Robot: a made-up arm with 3 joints. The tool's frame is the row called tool. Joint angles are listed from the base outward.
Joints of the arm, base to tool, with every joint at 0 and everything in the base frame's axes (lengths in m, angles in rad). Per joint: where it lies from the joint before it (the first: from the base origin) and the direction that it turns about. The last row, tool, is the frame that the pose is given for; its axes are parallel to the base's.
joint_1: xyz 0 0 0.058 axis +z
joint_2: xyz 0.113 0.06 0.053 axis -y
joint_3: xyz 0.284 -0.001 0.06 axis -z
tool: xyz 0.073 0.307 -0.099
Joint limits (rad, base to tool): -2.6..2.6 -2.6..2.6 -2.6..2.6
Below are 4 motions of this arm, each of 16 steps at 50 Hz.
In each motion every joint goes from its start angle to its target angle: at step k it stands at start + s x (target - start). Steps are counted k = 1, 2, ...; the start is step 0. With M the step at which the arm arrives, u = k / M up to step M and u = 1 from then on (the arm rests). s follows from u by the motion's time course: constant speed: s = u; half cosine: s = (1 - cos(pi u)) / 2; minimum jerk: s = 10 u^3 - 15 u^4 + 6 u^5.
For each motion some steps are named. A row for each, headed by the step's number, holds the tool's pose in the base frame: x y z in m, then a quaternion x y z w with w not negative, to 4 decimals.
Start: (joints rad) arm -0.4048 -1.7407 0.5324
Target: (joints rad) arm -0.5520 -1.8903 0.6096
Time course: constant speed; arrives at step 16
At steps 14, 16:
14: 0.0711 0.2729 -0.3718 -0.0267 0.8046 -0.3185 0.5004
16: 0.0667 0.2747 -0.3701 -0.0233 0.8102 -0.3213 0.4896

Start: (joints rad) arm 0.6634 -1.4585 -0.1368
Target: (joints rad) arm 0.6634 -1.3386 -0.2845
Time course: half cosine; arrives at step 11
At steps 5, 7, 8, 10, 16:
5: -0.1340 0.3704 -0.1859 -0.1485 0.6296 0.3191 0.6926
7: -0.1283 0.3751 -0.1727 -0.1328 0.6200 0.3380 0.6955
8: -0.1260 0.3768 -0.1670 -0.1262 0.6157 0.3461 0.6965
10: -0.1231 0.3787 -0.1597 -0.1179 0.6101 0.3566 0.6977
16: -0.1227 0.3790 -0.1587 -0.1168 0.6093 0.3579 0.6978

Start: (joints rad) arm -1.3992 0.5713 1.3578
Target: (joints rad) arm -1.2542 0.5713 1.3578
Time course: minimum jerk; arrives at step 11
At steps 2, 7, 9, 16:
2: 0.1648 -0.6190 0.4024 -0.0049 -0.2817 -0.9412 0.1864
7: 0.2265 -0.5991 0.4024 0.0094 -0.2816 -0.9305 0.2338
9: 0.2448 -0.5919 0.4024 0.0137 -0.2814 -0.9268 0.2481
16: 0.2487 -0.5903 0.4024 0.0146 -0.2814 -0.9260 0.2511

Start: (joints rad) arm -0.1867 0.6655 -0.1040
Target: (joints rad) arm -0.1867 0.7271 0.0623
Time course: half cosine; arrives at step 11
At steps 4, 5, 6, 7, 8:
4: 0.4628 0.2887 0.2954 -0.0405 -0.3327 -0.0618 0.9401
5: 0.4663 0.2866 0.3023 -0.0371 -0.3371 -0.0724 0.9380
6: 0.4699 0.2844 0.3096 -0.0335 -0.3416 -0.0833 0.9356
7: 0.4731 0.2821 0.3166 -0.0300 -0.3459 -0.0938 0.9331
8: 0.4758 0.2799 0.3228 -0.0268 -0.3496 -0.1029 0.9308

